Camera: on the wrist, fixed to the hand. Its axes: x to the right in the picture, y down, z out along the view.
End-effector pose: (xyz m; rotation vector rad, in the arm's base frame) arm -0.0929 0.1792 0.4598 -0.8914 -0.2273 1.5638
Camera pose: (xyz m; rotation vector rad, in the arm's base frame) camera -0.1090 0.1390 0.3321 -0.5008 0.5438 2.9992
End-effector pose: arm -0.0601 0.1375 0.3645 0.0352 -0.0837 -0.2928
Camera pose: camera -0.0104 0.2304 0.2803 0.1856 -0.4564 1.1877
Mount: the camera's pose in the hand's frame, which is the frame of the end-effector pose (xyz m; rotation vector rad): 0.0140 0.0992 -0.0903 0.2776 -0.3417 1.4677
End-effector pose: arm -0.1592 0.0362 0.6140 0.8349 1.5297 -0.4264
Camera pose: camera -0.1504 0.1692 0.6347 1.7271 0.2721 0.3219
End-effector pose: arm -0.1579 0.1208 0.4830 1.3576 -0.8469 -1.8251
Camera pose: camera -0.0586 0.0469 0.5365 0.2211 -1.6810 -0.7301
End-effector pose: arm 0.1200 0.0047 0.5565 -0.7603 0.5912 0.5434
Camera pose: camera 0.0399 -0.0004 0.4481 0.1744 0.8185 1.8418
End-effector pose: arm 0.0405 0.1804 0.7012 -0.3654 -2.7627 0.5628
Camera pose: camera 0.0763 0.3036 0.7428 1.9501 1.7370 -1.0890
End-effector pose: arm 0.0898 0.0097 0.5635 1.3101 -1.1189 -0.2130
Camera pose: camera 0.1197 0.0907 0.6671 0.3960 -2.1672 0.8545
